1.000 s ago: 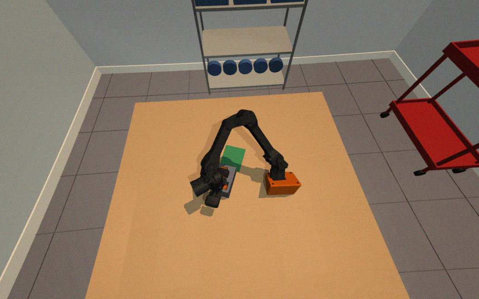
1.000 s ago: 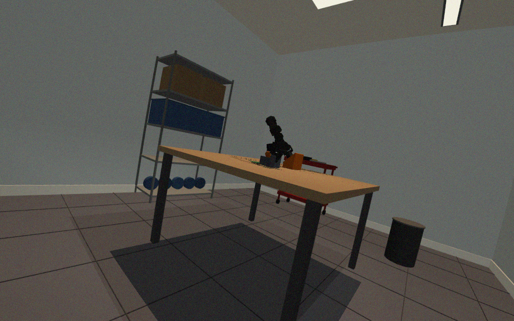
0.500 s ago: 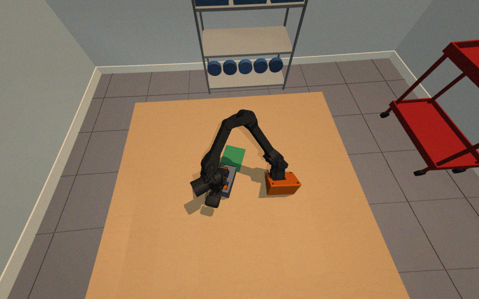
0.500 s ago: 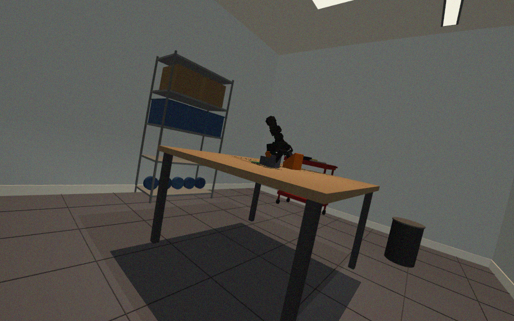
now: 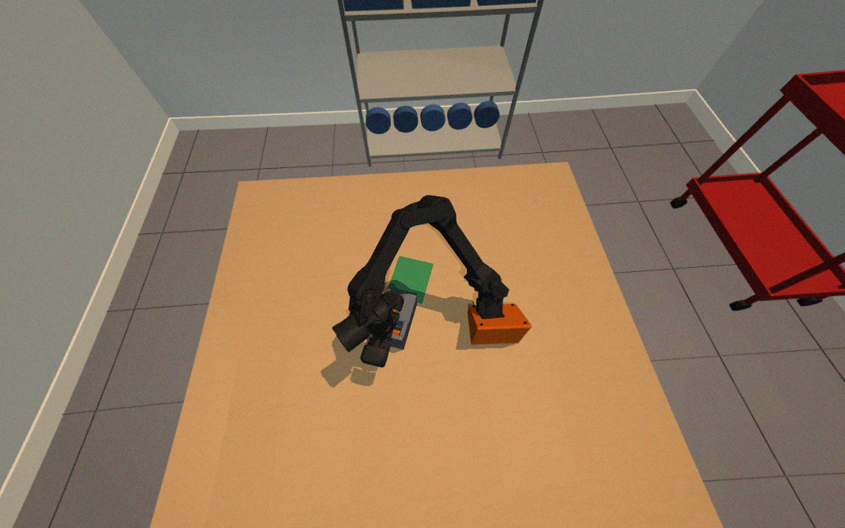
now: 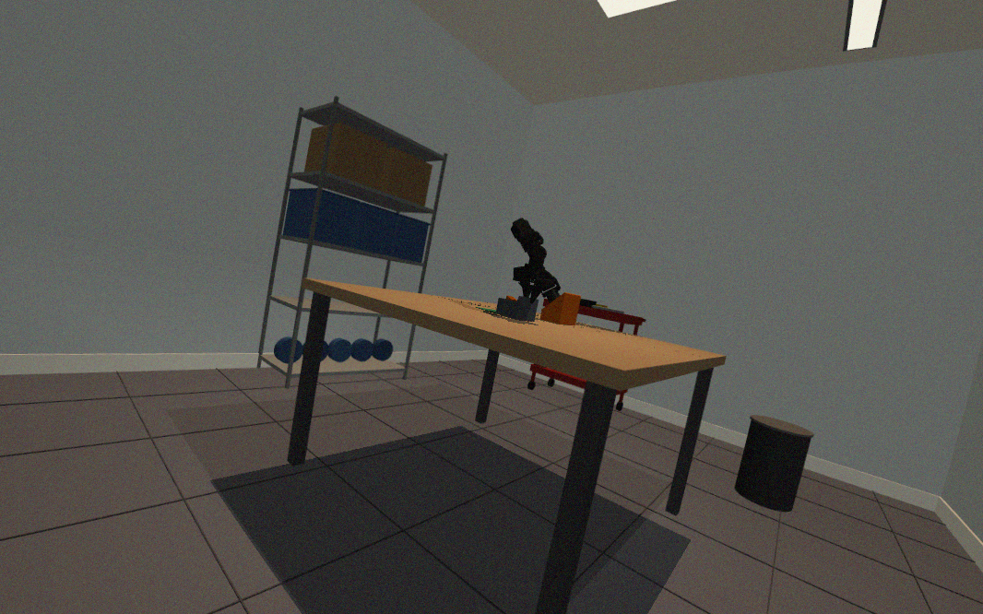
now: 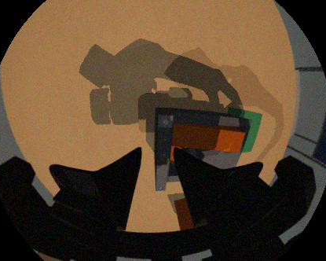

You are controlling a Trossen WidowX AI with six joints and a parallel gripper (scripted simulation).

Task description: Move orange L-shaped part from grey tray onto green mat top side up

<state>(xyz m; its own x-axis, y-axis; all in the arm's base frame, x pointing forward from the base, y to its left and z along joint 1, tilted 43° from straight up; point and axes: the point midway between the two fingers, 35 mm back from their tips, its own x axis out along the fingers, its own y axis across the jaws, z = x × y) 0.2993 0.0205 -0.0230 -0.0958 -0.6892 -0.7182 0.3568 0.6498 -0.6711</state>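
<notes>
Right now my gripper tip is 50 mm to the left of the orange L-shaped part, 20 mm past it and 20 mm above it. From my gripper tip the other things lie so: green mat 210 mm to the right, 90 mm behind, 80 mm below.
</notes>
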